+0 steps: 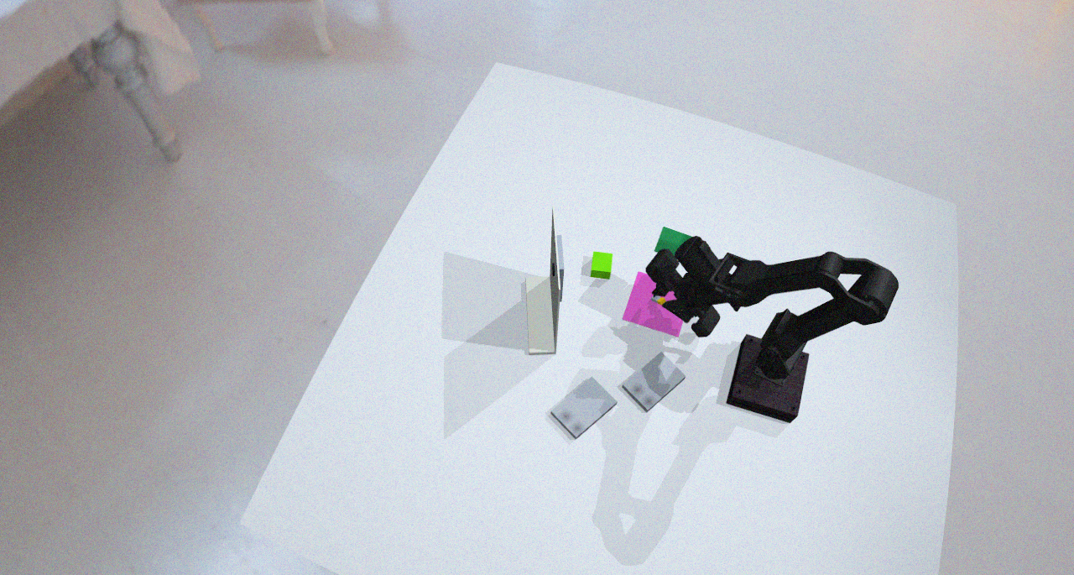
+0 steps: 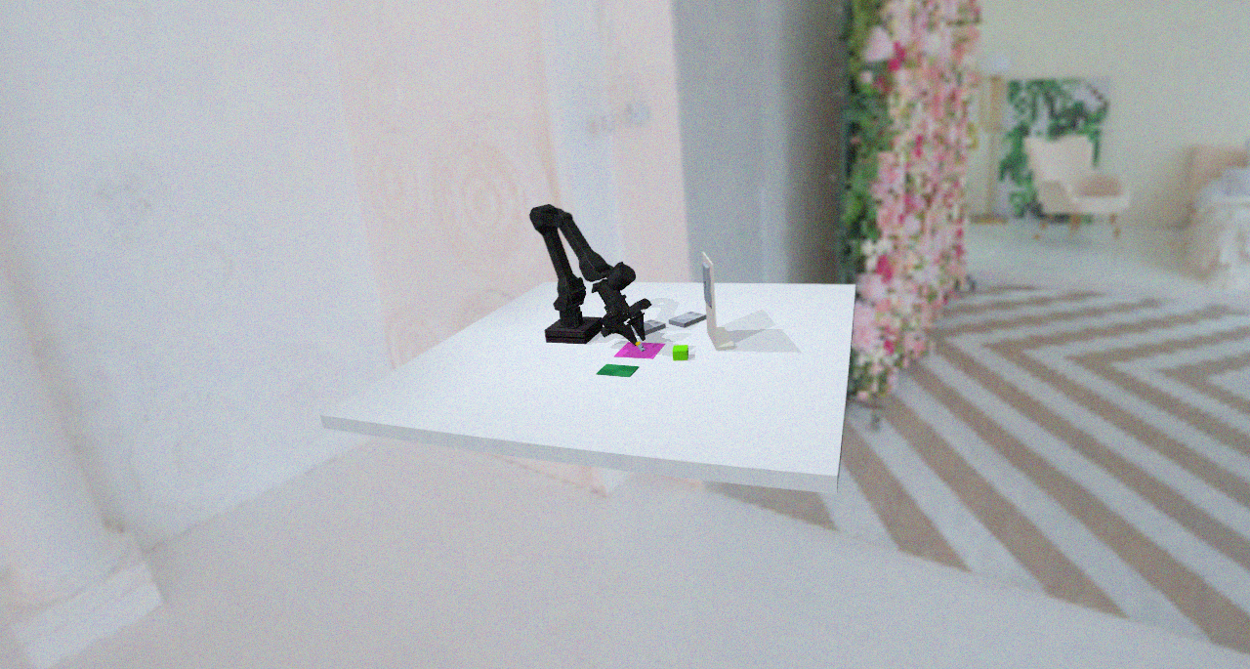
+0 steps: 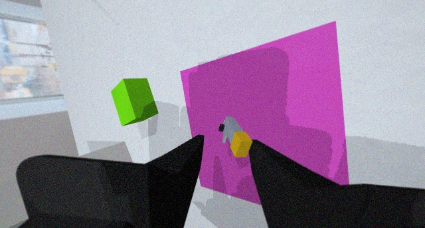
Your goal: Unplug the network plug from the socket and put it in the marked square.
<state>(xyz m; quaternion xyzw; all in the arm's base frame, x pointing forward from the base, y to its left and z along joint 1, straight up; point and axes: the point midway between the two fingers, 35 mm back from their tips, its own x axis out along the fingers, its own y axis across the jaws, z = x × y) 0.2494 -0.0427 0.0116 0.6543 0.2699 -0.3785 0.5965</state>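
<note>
Right now the network plug is 10 mm below my gripper tip. Round my gripper tip: magenta square 20 mm below; then bright green cube 140 mm ahead, 20 mm to the right, 10 mm below; then flat green square 160 mm to the right, 20 mm below, 10 mm ahead.
</note>
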